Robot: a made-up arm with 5 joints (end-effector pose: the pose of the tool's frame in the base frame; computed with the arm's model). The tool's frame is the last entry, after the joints.
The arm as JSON. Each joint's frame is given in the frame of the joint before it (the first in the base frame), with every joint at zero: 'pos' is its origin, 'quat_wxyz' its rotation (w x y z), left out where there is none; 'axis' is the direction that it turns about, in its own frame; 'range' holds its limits. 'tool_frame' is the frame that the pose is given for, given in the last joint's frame.
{
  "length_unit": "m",
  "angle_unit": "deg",
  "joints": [
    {
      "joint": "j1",
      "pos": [
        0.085,
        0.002,
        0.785
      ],
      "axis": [
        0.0,
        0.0,
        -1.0
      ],
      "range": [
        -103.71,
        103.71
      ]
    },
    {
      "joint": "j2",
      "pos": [
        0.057,
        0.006,
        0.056
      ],
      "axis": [
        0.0,
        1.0,
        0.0
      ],
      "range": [
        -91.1,
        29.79
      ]
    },
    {
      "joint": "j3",
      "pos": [
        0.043,
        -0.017,
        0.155
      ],
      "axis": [
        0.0,
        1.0,
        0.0
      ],
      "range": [
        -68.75,
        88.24
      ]
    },
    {
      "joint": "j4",
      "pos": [
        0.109,
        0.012,
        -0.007
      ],
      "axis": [
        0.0,
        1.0,
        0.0
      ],
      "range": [
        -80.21,
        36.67
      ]
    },
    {
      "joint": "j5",
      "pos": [
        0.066,
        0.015,
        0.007
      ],
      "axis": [
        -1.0,
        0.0,
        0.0
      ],
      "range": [
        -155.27,
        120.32
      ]
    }
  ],
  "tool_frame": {
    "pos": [
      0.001,
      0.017,
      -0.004
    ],
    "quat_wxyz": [
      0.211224,
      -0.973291,
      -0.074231,
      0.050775
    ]
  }
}
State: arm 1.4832 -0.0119 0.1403 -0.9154 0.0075
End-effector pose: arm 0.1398 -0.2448 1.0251 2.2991 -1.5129 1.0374
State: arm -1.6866 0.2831 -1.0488 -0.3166 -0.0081
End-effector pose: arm 0.0229 0.2502 1.1090 -1.0962 -1.8837 -0.4852
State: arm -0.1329 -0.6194 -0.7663 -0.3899 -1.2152
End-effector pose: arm 0.0759 0.0267 1.1592 -0.9641 -1.6242 -1.2498
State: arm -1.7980 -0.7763 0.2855 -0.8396 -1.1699
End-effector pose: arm 0.0427 0.0682 1.0970 0.1347 -1.6965 0.2947
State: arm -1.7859 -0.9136 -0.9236 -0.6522 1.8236
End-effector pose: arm 0.1007 -0.1067 1.1241 -1.7073 0.3089 -1.5088
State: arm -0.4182 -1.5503 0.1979 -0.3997 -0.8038
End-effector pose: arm -0.0142 -0.0085 1.0550 -1.0498 -1.4988 -1.3467
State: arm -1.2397 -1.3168 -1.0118 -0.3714 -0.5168
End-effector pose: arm -0.0168 -0.1933 1.0234 0.2056 -1.2141 -1.6586
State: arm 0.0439 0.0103 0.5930 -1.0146 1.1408
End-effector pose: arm 0.3384 0.0103 0.9455 2.4077 -0.1479 0.2638
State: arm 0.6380 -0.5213 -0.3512 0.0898 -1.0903
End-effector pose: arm 0.2024 -0.0509 1.1374 -1.8123 -0.2848 -1.0846
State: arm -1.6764 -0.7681 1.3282 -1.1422 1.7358
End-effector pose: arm 0.0621 0.1301 0.9477 1.7282 1.2610 1.4119
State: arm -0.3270 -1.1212 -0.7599 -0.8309 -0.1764
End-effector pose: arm -0.0715 -0.0158 1.0754 -0.5576 -0.9900 -2.6333
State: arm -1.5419 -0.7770 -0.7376 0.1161 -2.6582
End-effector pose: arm 0.0818 -0.0125 1.1593 1.1659 -1.1418 1.0727
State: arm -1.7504 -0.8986 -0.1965 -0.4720 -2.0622
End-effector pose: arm 0.0746 -0.0050 1.1319 0.9981 -1.4393 0.7174
